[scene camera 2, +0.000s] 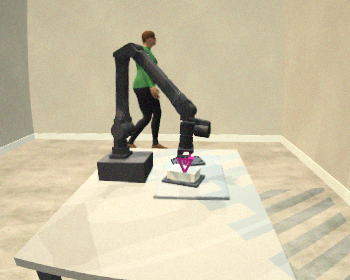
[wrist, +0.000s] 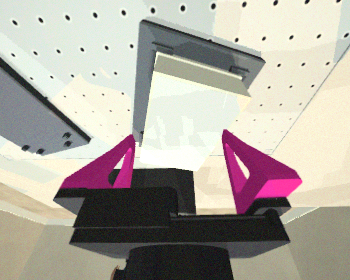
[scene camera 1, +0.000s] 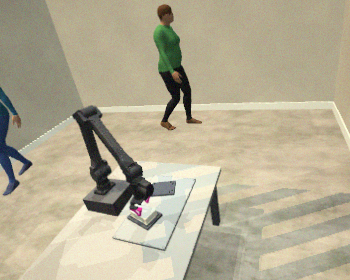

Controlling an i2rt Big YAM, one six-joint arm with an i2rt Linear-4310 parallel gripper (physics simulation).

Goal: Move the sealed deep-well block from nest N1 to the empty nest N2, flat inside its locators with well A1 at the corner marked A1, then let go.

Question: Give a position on a dark nest plate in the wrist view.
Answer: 152,37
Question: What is my gripper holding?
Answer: Nothing.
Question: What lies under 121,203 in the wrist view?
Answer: My gripper.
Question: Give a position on a cream block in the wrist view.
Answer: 190,104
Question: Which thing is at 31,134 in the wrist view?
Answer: A dark nest plate.
